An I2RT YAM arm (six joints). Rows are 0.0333 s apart.
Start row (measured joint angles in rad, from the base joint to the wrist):
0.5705, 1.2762, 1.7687, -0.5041, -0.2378, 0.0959
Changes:
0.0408, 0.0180, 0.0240, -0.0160, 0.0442, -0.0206
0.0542, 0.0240, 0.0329, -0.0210, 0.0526, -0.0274
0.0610, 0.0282, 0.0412, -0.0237, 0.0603, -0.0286
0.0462, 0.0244, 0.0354, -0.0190, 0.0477, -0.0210
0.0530, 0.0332, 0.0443, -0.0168, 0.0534, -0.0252
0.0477, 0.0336, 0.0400, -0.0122, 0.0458, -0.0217
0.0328, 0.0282, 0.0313, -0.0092, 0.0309, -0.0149
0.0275, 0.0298, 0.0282, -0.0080, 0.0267, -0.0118
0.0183, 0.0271, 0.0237, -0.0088, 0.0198, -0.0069
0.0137, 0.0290, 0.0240, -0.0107, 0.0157, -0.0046
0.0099, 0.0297, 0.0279, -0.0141, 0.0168, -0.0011
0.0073, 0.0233, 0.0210, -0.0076, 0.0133, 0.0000
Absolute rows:
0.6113, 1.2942, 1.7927, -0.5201, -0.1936, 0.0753
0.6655, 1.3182, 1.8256, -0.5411, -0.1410, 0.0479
0.7265, 1.3464, 1.8668, -0.5648, -0.0807, 0.0193
0.7727, 1.3708, 1.9022, -0.5838, -0.0330, -0.0017
0.8257, 1.4040, 1.9465, -0.6006, 0.0204, -0.0269
0.8734, 1.4376, 1.9865, -0.6128, 0.0662, -0.0486
0.9062, 1.4658, 2.0178, -0.6220, 0.0971, -0.0635
0.9337, 1.4956, 2.0460, -0.6300, 0.1238, -0.0753
0.9520, 1.5227, 2.0697, -0.6388, 0.1436, -0.0822
0.9657, 1.5517, 2.0937, -0.6495, 0.1593, -0.0868
0.9756, 1.5814, 2.1216, -0.6636, 0.1761, -0.0879
0.9829, 1.6047, 2.1426, -0.6712, 0.1894, -0.0879

